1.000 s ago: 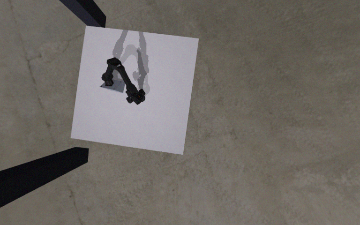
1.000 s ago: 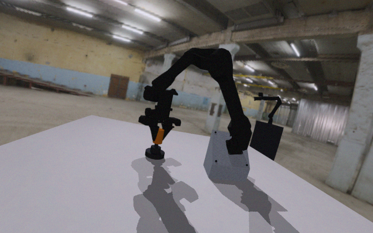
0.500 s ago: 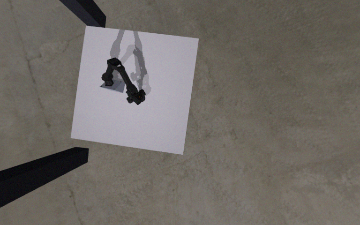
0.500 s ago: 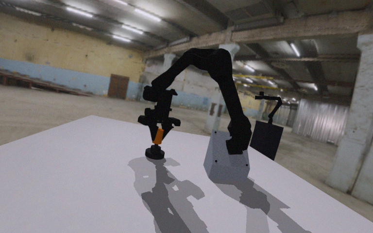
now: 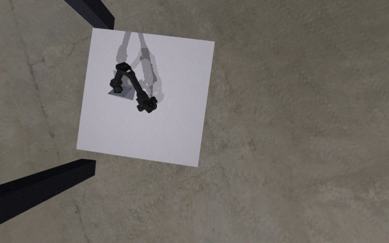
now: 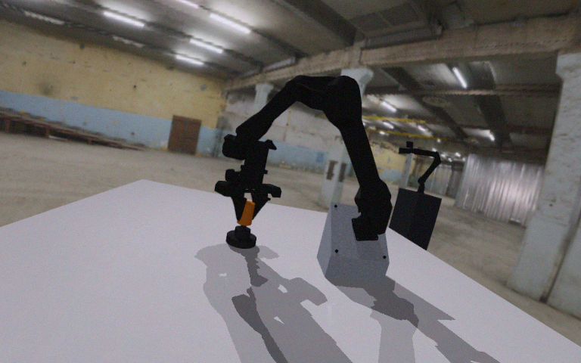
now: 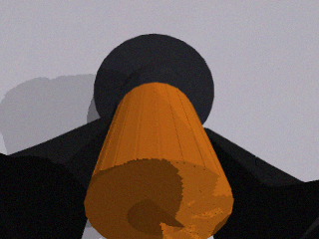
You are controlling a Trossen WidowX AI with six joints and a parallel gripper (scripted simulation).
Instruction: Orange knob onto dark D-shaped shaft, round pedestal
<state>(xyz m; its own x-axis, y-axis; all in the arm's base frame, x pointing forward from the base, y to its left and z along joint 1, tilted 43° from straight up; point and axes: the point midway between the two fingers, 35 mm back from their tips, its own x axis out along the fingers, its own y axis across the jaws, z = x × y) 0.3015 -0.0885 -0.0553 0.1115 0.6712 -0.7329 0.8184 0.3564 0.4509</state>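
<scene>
Now: the dark round pedestal 40 mm below my gripper tip. The rest, counted from my gripper tip: orange knob: 20 mm above.
</scene>
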